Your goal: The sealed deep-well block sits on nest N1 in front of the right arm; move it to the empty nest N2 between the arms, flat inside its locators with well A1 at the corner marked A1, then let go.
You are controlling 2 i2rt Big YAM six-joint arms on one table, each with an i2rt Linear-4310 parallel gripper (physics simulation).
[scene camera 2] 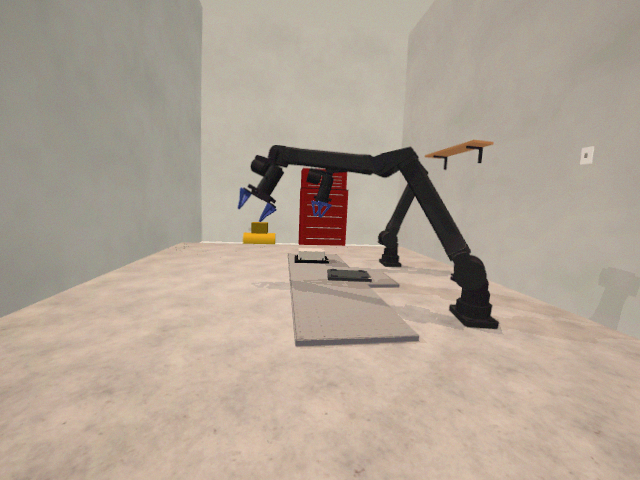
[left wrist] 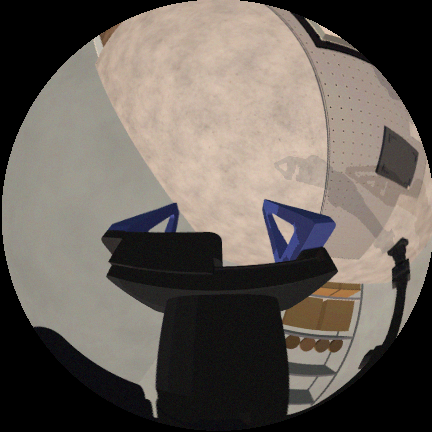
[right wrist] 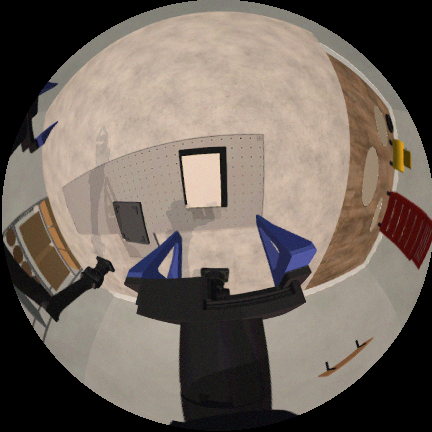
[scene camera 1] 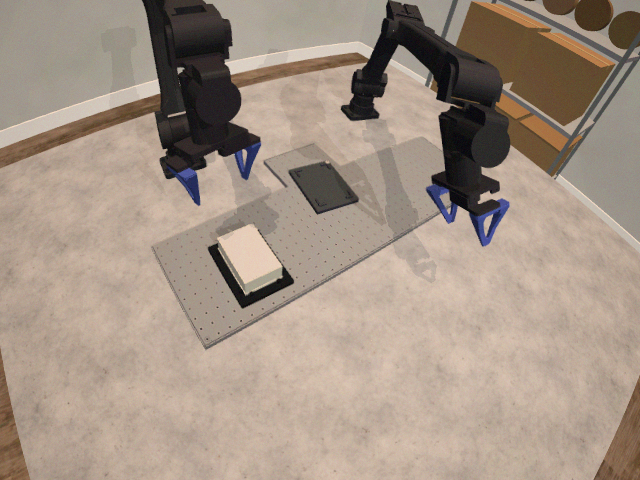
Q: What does my right gripper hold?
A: Nothing.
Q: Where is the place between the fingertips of my right gripper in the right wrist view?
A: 215, 226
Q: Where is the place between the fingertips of my left gripper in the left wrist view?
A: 219, 205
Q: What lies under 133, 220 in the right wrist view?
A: A dark nest.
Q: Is my left gripper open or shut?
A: Open.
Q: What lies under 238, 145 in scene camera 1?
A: My right gripper.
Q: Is my right gripper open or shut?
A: Open.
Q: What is my left gripper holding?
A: Nothing.
